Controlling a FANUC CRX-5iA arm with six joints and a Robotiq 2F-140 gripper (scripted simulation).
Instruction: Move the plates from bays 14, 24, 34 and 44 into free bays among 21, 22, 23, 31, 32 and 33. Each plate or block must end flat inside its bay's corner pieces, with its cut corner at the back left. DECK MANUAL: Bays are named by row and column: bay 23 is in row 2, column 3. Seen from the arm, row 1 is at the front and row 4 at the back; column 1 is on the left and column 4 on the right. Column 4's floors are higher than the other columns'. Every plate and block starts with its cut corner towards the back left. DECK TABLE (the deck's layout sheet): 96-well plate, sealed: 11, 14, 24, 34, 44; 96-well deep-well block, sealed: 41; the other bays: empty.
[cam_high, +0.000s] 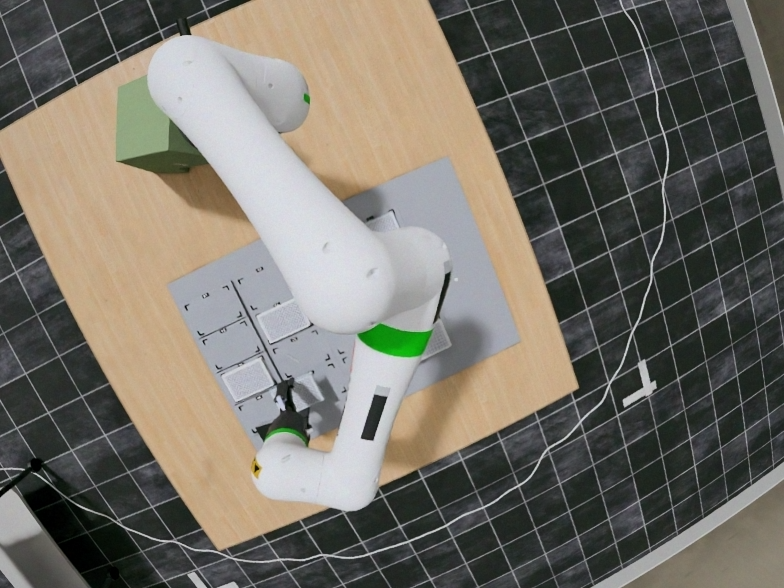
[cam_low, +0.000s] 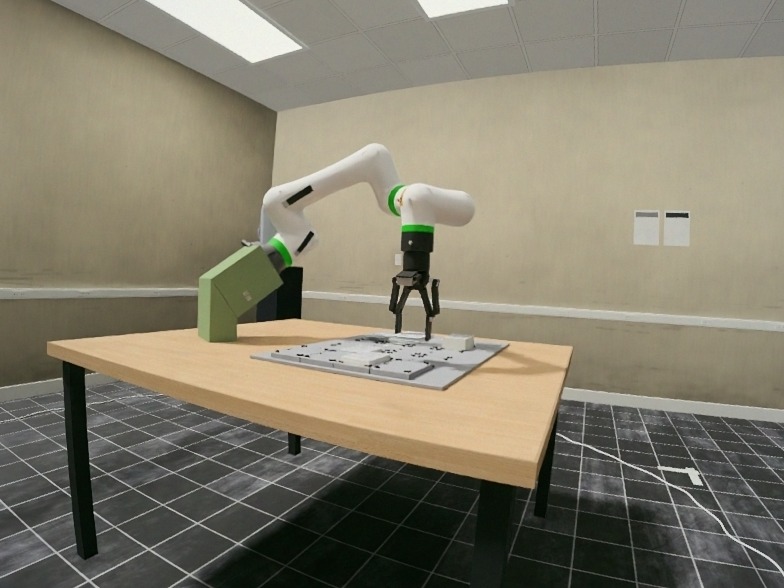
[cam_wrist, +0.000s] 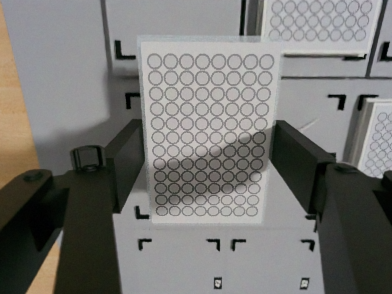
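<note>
Now: the white block 370 mm to the left of my hand, 80 mm below it and 40 mm behind it. Also, from my hand: sealed plate (360 mm behind, 310 mm to the left, 90 mm below).
</note>
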